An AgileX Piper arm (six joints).
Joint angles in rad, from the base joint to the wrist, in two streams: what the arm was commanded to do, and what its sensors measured. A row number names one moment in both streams.
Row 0, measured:
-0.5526, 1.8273, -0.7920, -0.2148, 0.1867, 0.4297
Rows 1 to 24, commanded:
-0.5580, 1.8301, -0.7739, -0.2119, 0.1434, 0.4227
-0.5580, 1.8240, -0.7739, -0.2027, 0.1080, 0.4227
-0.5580, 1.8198, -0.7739, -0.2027, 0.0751, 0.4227
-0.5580, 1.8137, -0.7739, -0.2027, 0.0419, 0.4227
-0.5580, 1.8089, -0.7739, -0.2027, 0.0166, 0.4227
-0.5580, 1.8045, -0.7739, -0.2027, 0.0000, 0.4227
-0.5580, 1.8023, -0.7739, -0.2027, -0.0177, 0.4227
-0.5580, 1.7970, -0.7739, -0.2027, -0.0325, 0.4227
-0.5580, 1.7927, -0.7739, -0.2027, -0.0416, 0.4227
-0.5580, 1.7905, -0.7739, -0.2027, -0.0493, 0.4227
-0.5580, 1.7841, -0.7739, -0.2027, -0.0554, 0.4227
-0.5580, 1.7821, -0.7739, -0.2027, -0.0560, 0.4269
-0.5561, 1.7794, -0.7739, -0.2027, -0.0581, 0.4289
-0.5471, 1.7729, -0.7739, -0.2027, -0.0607, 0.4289
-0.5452, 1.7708, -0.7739, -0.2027, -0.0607, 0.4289
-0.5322, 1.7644, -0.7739, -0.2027, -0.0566, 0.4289
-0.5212, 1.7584, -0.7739, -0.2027, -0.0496, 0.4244
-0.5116, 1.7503, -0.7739, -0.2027, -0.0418, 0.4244
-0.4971, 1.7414, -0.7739, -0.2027, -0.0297, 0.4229
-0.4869, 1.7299, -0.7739, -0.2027, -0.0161, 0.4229
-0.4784, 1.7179, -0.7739, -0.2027, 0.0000, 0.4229
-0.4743, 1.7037, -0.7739, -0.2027, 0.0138, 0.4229
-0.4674, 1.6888, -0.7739, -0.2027, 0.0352, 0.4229
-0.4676, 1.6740, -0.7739, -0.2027, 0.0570, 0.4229
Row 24, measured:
-0.4827, 1.7322, -0.7771, -0.2031, 0.0000, 0.4297
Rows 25 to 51, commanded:
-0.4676, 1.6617, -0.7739, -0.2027, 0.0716, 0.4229
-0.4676, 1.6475, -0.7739, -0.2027, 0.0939, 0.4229
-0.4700, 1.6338, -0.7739, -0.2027, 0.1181, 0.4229
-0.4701, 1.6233, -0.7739, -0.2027, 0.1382, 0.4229
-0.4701, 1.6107, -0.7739, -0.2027, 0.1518, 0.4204
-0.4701, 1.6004, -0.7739, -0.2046, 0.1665, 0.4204
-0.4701, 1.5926, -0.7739, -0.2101, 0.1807, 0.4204
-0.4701, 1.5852, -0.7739, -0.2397, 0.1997, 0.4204
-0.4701, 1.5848, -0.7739, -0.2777, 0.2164, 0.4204
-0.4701, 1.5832, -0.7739, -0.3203, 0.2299, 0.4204
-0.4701, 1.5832, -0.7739, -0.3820, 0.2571, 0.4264
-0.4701, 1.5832, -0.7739, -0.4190, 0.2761, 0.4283
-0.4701, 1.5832, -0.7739, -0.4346, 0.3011, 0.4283
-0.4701, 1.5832, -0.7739, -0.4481, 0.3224, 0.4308
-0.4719, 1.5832, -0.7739, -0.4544, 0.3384, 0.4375
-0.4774, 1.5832, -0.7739, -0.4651, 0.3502, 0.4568
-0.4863, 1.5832, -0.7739, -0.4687, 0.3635, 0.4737
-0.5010, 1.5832, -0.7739, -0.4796, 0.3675, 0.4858
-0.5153, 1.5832, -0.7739, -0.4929, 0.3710, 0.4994
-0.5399, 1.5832, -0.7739, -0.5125, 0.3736, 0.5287
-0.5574, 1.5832, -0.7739, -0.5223, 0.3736, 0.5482
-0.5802, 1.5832, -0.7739, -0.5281, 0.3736, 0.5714
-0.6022, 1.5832, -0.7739, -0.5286, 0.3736, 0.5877
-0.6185, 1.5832, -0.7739, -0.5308, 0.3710, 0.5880
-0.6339, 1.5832, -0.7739, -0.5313, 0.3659, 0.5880
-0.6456, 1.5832, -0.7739, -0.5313, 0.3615, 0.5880
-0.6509, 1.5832, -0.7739, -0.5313, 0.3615, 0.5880
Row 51, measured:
-0.6086, 1.5902, -0.7757, -0.5165, 0.3714, 0.5669
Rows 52 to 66, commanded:
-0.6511, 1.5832, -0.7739, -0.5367, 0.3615, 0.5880
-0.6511, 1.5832, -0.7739, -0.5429, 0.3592, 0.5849
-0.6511, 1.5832, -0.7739, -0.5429, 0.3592, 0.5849
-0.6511, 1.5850, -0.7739, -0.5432, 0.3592, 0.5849
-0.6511, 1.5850, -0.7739, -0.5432, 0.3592, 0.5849
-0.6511, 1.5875, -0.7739, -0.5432, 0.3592, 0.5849
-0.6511, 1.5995, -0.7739, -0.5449, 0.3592, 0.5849
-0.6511, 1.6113, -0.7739, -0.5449, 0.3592, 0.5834
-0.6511, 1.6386, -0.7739, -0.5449, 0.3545, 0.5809
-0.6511, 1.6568, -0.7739, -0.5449, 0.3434, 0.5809
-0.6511, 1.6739, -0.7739, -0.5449, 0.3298, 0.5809
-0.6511, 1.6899, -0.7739, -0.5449, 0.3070, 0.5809
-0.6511, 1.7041, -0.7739, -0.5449, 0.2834, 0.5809
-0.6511, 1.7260, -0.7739, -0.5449, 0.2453, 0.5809
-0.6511, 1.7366, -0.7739, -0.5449, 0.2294, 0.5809
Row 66, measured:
-0.6458, 1.6896, -0.7757, -0.5396, 0.3128, 0.5789
